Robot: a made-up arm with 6 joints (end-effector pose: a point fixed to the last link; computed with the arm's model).
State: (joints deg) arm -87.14 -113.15 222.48 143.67 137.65 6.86
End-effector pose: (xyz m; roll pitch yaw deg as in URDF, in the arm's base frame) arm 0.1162 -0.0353 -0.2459 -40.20 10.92 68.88
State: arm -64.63 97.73 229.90 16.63 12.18 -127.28
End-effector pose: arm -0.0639 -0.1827 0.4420 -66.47 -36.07 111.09
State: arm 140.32 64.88 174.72 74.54 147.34 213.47
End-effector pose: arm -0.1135 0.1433 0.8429 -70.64 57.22 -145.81
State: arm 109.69 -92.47 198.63 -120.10 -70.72 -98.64
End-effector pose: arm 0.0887 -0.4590 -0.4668 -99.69 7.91 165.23
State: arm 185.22 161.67 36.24 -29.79 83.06 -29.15
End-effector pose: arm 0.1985 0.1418 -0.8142 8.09 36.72 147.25
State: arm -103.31 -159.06 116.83 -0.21 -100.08 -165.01
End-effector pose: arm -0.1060 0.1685 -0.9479 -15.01 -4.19 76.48
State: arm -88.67 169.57 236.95 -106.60 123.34 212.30
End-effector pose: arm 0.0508 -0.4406 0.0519 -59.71 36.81 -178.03
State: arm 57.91 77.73 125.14 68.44 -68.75 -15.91
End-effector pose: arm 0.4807 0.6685 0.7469 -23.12 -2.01 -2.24
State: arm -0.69 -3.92 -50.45 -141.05 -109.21 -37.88
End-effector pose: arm 0.2861 0.1069 0.2057 177.54 -48.08 61.99
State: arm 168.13 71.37 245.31 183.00 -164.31 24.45
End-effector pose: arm 0.0072 -0.1463 0.3689 158.76 21.73 169.00
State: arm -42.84 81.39 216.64 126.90 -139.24 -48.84
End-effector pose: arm 0.1055 0.0184 0.5243 125.31 54.26 -106.20
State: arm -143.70 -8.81 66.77 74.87 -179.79 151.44
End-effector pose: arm 0.0400 0.0753 1.2495 104.22 75.63 37.12
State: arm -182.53 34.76 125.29 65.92 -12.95 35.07
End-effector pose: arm -0.1764 0.0657 1.1401 -32.88 -77.26 109.41
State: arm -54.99 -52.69 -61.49 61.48 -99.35 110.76
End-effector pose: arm 0.0233 -0.1513 0.4970 144.55 26.15 -160.01
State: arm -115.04 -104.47 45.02 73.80 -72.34 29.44
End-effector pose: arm 0.4243 1.0018 0.1569 34.15 -22.52 147.10
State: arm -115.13 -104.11 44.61 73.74 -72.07 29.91
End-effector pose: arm 0.4251 0.9998 0.1678 32.96 -22.80 147.09
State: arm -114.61 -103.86 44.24 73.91 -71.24 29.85
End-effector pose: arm 0.4158 1.0023 0.1760 32.65 -23.12 146.99
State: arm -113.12 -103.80 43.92 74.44 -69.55 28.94
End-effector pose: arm 0.3904 1.0115 0.1799 33.72 -23.52 146.76
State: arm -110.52 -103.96 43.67 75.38 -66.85 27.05
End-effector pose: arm 0.3462 1.0270 0.1787 36.39 -23.99 146.33
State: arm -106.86 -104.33 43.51 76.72 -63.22 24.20
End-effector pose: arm 0.2830 1.0463 0.1726 40.61 -24.42 145.74
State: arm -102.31 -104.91 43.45 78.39 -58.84 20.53
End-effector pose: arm 0.2032 1.0653 0.1614 46.11 -24.71 145.02
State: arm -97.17 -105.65 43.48 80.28 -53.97 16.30
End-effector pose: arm 0.1117 1.0795 0.1464 52.41 -24.77 144.22
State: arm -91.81 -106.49 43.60 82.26 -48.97 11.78
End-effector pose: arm 0.0152 1.0860 0.1287 59.00 -24.54 143.45
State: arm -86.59 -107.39 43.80 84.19 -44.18 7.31
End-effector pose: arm -0.0790 1.0838 0.1092 65.35 -24.04 142.80
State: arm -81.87 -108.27 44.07 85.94 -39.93 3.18
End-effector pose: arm -0.1637 1.0747 0.0895 71.03 -23.34 142.34
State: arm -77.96 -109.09 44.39 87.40 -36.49 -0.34
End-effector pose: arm -0.2331 1.0619 0.0706 75.74 -22.53 142.07
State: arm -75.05 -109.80 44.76 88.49 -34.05 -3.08
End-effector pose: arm -0.2841 1.0494 0.0534 79.34 -21.67 141.98
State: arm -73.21 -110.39 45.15 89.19 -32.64 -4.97
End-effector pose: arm -0.3160 1.0402 0.0382 81.83 -20.83 142.03
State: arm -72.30 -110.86 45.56 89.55 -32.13 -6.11
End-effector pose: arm -0.3316 1.0353 0.0252 83.40 -20.03 142.18
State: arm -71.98 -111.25 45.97 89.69 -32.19 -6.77
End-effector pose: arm -0.3370 1.0334 0.0137 84.41 -19.29 142.38
